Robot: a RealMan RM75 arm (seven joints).
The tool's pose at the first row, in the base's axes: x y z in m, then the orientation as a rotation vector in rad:
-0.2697, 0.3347, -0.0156, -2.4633, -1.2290, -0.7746
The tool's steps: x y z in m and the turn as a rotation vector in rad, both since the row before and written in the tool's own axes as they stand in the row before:
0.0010, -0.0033, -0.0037, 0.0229, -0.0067, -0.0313
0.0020, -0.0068, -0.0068, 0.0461, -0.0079, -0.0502
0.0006, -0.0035, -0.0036, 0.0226, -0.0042, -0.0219
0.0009, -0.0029, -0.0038, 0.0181, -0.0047, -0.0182
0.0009, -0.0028, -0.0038, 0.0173, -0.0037, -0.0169
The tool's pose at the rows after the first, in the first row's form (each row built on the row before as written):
-0.2731, 0.3356, -0.0120, -2.4359, -1.2746, -0.7567
-0.2799, 0.3376, -0.0052, -2.3811, -1.3457, -0.7232
-0.2836, 0.3380, -0.0018, -2.3552, -1.3764, -0.7056
-0.2867, 0.3381, 0.0019, -2.3347, -1.4020, -0.6902
-0.2897, 0.3381, 0.0056, -2.3146, -1.4252, -0.6761

